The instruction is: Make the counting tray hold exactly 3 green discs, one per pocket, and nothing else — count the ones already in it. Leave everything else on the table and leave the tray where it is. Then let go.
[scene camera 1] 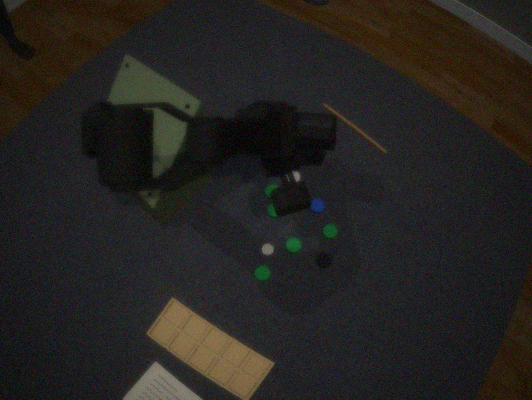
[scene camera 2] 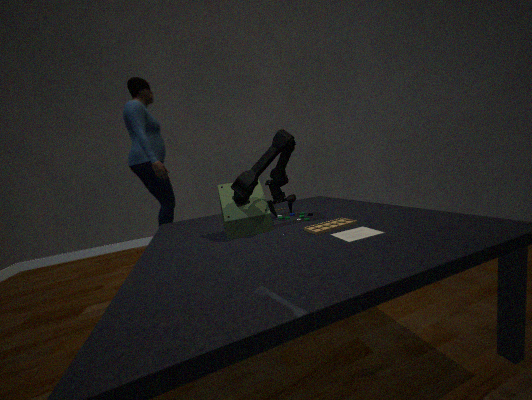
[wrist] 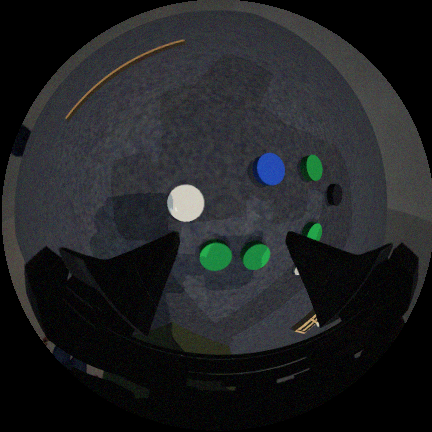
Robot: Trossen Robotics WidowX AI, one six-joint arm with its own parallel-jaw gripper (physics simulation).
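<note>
The tan counting tray (scene camera 1: 210, 345) (scene camera 2: 330, 225) (wrist: 306, 324) lies flat; its pockets look empty in scene camera 1. My gripper (scene camera 1: 291, 198) (scene camera 2: 282, 213) (wrist: 234, 237) is open and empty, low above the discs. In the wrist view two green discs (wrist: 215, 256) (wrist: 256, 257) lie between and beyond the fingertips; the same two (scene camera 1: 270, 190) (scene camera 1: 272, 210) show partly hidden by the gripper from above. Other green discs (scene camera 1: 293, 244) (scene camera 1: 330, 230) (scene camera 1: 262, 273) lie farther off; two of these (wrist: 314, 167) (wrist: 314, 231) show in the wrist view, one partly behind the right finger.
A blue disc (scene camera 1: 317, 205) (wrist: 270, 169), a black disc (scene camera 1: 324, 259) (wrist: 334, 194) and two white discs (scene camera 1: 267, 249) (scene camera 1: 296, 176) lie among the green ones. A thin orange stick (scene camera 1: 355, 128) (wrist: 117, 71) lies beyond. A paper sheet (scene camera 1: 162, 387) (scene camera 2: 357, 234) lies beside the tray.
</note>
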